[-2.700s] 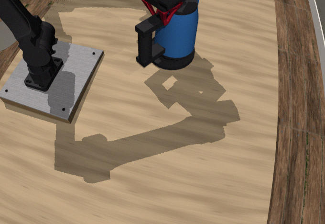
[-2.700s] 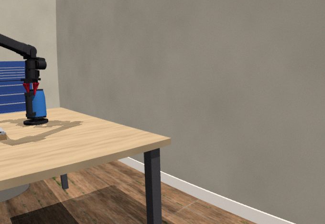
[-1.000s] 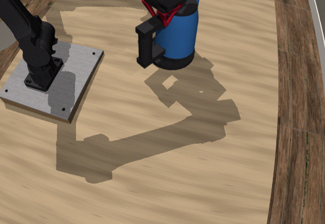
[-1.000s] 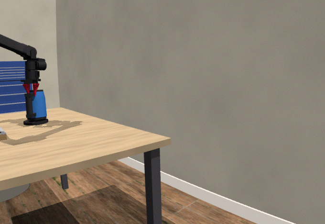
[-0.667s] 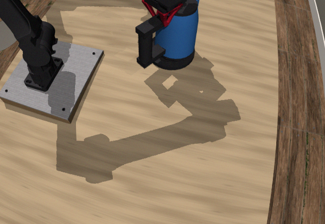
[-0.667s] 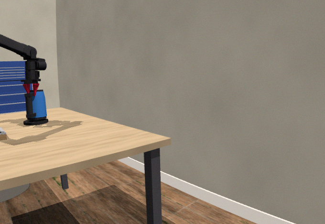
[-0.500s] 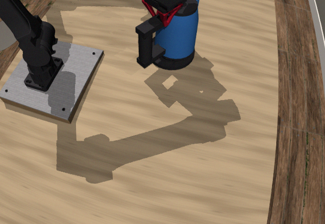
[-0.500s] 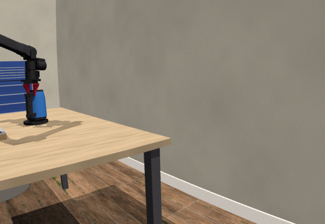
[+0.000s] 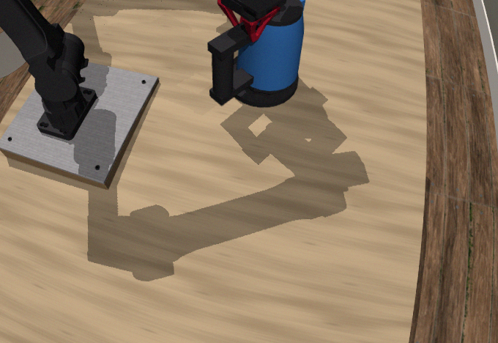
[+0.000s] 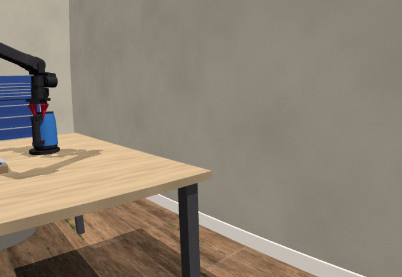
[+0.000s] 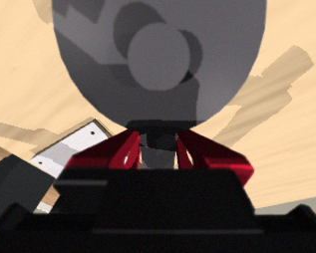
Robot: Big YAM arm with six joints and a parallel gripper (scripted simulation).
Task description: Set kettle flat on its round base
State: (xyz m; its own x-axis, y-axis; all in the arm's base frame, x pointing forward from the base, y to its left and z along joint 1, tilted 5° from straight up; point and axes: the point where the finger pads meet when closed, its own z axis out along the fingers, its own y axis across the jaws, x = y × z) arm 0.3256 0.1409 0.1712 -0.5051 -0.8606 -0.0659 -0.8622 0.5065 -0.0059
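Now: hand 6 cm above the blue kettle, 3 cm to the right of it and 1 cm short of it. From my hand the other things lie so: black round base: 17 cm below, 5 cm to the left, 2 cm ahead.
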